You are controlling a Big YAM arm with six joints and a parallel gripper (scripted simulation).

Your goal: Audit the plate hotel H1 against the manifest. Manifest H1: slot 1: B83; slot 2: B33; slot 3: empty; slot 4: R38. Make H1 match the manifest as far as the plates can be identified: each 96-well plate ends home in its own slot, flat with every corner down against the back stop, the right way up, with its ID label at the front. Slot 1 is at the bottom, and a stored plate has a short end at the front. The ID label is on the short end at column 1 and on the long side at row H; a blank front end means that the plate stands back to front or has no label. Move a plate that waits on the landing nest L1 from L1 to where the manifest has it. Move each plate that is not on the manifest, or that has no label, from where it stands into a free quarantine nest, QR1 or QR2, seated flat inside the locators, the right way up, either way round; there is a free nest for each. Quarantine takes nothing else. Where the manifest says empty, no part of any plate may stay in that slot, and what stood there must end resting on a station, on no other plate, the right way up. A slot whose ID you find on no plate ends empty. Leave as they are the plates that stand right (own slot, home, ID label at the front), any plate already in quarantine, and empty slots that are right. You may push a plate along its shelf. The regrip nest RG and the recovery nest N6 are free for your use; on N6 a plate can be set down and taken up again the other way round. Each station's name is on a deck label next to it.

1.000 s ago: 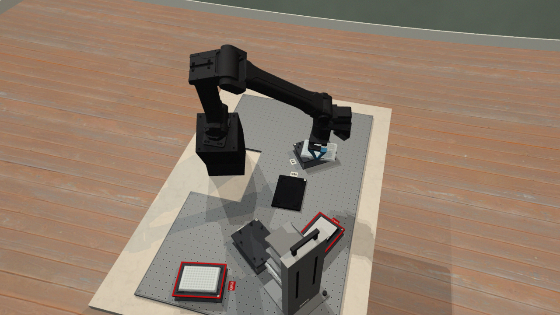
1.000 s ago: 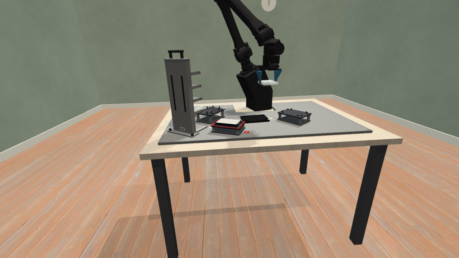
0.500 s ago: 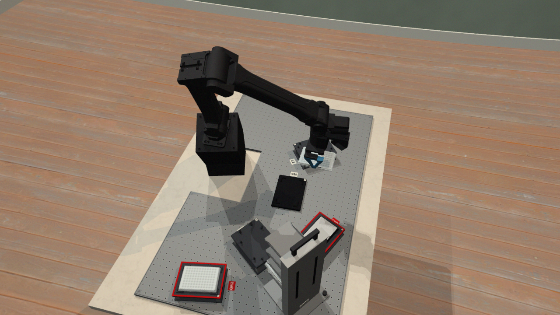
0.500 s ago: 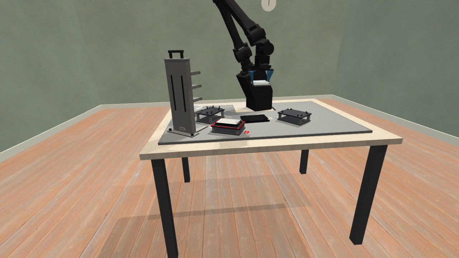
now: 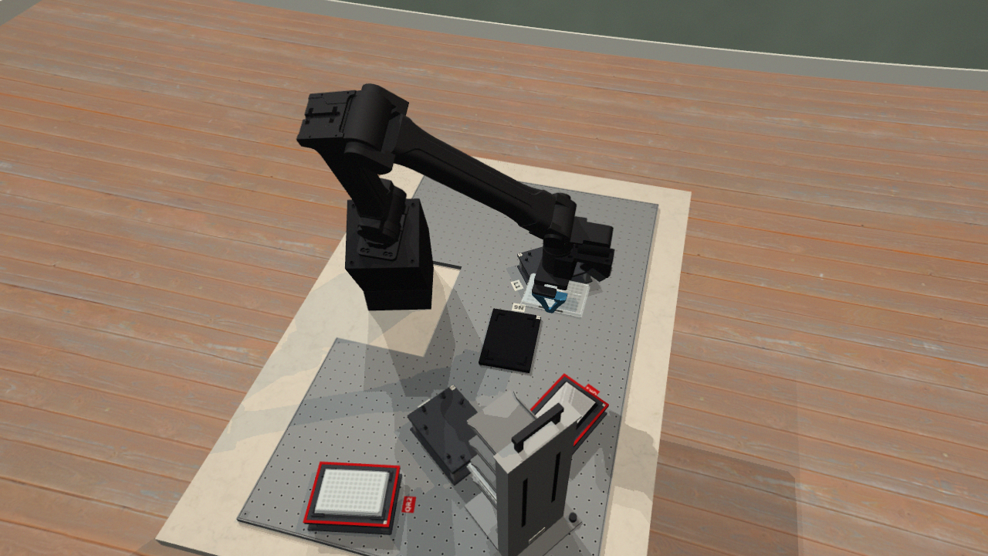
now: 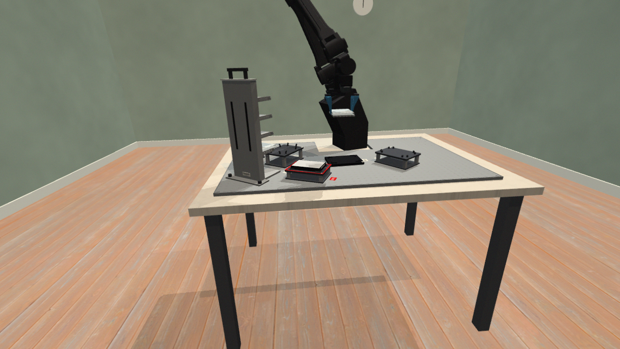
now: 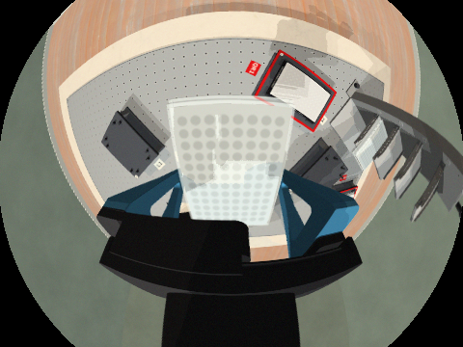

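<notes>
Right now my hand is 230 mm to the left of the regrip nest RG, 200 mm above it and 180 mm past it. Round my hand: red-edged quarantine nest QR1: 220 mm below, 150 mm to the right, 50 mm ahead; H1 deck label: 250 mm below, 240 mm to the right, 30 mm behind; black recovery nest N6: 250 mm below, 100 mm behind, 50 mm to the left.
</notes>
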